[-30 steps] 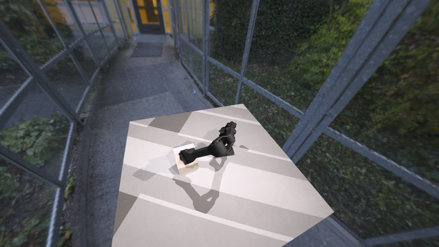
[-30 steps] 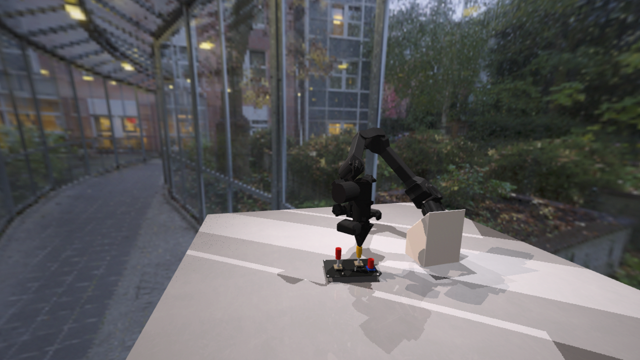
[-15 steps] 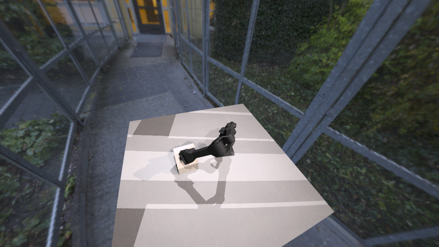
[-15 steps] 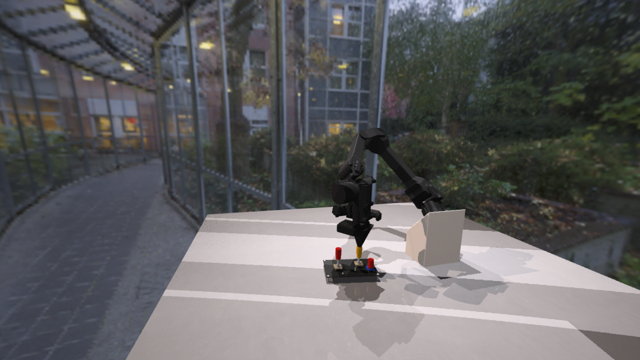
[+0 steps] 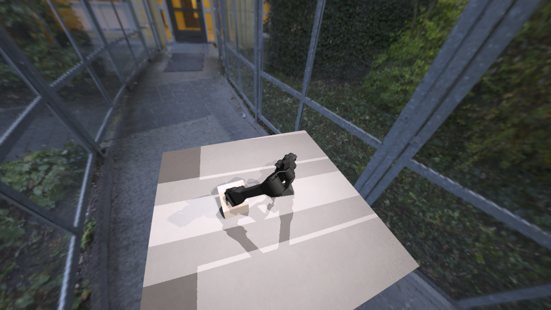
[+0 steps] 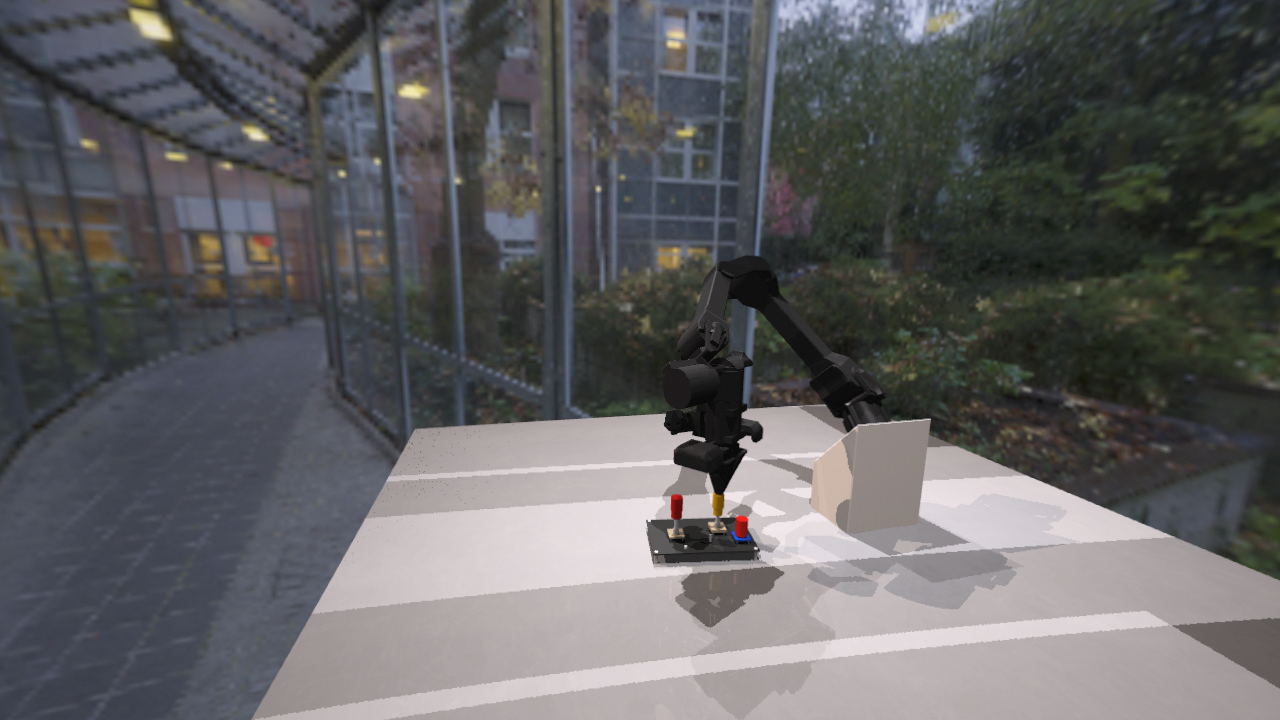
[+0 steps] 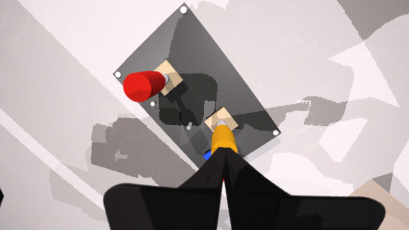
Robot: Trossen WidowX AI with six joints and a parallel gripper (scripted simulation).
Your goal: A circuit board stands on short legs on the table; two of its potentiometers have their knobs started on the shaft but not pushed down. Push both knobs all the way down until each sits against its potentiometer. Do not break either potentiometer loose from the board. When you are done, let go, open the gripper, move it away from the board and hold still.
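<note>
My gripper tip is 2 cm above the yellow knob. The rest, counted from my gripper tip: red knob (7 cm ahead, 1 cm to the left, 2 cm below).
</note>
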